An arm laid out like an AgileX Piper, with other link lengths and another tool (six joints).
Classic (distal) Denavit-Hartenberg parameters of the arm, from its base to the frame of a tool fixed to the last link. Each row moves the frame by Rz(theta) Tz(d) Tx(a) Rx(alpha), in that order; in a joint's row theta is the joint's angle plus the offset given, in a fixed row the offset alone. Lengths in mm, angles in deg.
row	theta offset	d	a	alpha
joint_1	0	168.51	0	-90
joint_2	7.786	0	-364.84	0
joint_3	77.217	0	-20.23	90
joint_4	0	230.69	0	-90
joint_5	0	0	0	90
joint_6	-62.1	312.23	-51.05	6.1
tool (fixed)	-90	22.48	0	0
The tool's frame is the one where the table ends.
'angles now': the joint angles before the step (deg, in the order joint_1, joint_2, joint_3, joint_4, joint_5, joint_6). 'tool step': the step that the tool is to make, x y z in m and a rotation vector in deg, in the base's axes. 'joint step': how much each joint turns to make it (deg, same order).
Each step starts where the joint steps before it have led.
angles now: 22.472 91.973 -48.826 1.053 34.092 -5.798
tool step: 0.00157 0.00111 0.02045 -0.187 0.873 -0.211
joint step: -0.001 -0.926 -5.142 -0.015 6.944 0.337
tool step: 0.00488 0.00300 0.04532 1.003 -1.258 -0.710
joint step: 0.001 -3.019 -7.434 0.126 8.897 0.847
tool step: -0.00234 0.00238 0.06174 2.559 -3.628 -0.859
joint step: -0.001 -5.348 -6.866 0.613 7.866 0.950
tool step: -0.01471 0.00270 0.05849 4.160 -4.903 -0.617
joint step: 0.000 -6.848 -3.285 1.635 3.985 0.748
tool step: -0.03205 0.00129 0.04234 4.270 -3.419 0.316
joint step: 0.000 -7.331 -0.481 2.583 3.016 0.163
